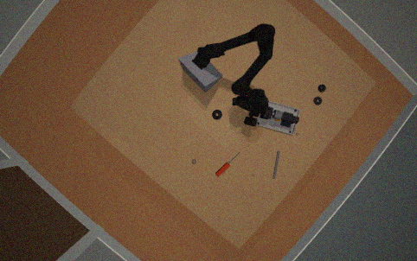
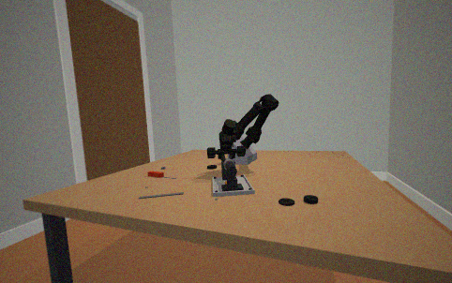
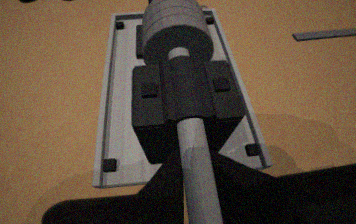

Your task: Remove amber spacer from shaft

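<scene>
Right now the grey shaft is 5 cm ahead of my gripper tip, 3 cm to the left of it and 3 cm above it. Also, from my gripper tip: amber spacer: 10 cm ahead, 5 cm to the left, 4 cm below.
</scene>
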